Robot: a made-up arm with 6 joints.
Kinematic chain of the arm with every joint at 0, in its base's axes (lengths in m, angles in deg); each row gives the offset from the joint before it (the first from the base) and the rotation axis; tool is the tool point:
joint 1: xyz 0 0 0.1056 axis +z
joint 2: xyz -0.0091 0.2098 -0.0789 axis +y
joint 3: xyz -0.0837 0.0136 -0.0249 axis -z
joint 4: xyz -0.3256 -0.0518 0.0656 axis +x
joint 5: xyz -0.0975 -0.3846 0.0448 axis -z
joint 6: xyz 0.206 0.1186 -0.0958 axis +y
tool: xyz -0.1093 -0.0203 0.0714
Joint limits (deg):
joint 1: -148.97..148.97
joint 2: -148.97..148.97
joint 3: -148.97..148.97
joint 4: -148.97..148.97
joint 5: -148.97..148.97
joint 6: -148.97..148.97
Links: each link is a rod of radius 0.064 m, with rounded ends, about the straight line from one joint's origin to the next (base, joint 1, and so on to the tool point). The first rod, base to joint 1, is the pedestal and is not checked.
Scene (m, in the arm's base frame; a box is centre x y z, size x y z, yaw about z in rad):
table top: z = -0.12
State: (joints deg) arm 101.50 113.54 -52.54 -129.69 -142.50 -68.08
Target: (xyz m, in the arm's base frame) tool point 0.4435 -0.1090 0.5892
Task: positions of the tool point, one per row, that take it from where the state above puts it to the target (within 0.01 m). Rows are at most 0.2 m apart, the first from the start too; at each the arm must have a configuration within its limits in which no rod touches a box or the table.
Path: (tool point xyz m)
1: 0.1943 0.5617 0.3661
2: 0.3310 0.4700 0.4100
3: 0.4319 0.3427 0.4549
4: 0.4871 0.1927 0.5000
5: 0.4908 0.0363 0.5452
6: 0.4435 -0.1090 0.5892

